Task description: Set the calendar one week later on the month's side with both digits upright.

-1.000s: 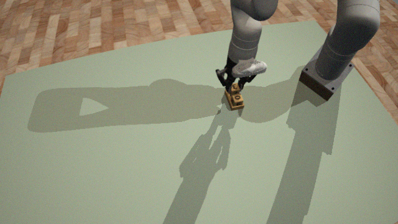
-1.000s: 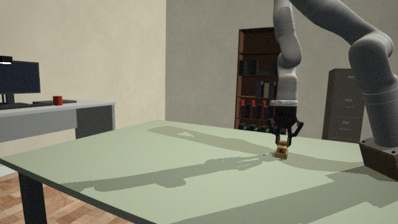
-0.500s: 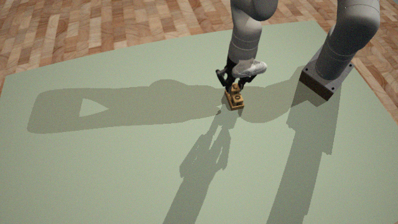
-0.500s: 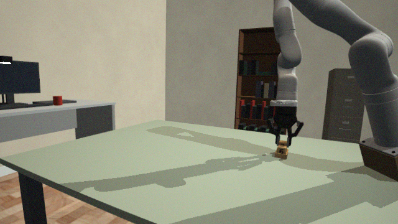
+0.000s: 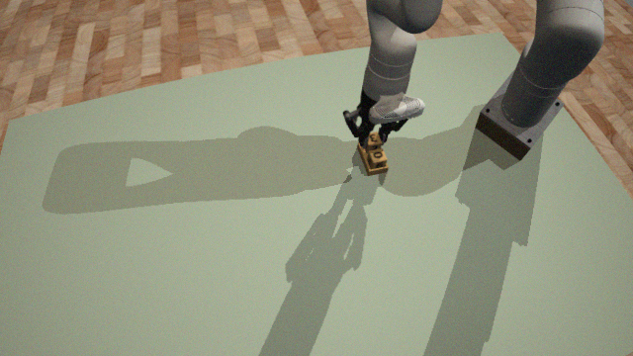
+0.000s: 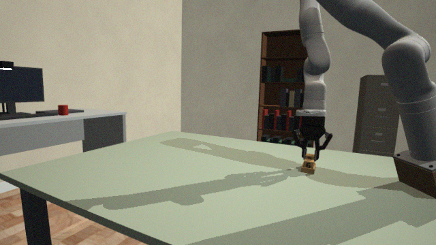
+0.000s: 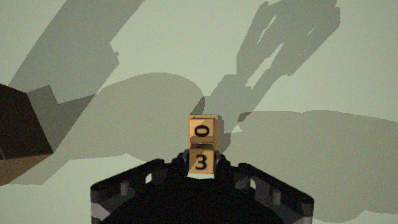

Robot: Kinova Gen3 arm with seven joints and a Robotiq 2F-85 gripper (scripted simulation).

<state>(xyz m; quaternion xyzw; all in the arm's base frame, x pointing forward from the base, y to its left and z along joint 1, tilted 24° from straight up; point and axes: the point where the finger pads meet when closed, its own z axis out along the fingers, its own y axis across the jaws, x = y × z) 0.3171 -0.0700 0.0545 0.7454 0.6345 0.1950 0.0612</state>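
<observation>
The cube is 10 mm below my hand. The rest, counted from my hand: wooden tray (20 mm to the left, 40 mm below).
</observation>
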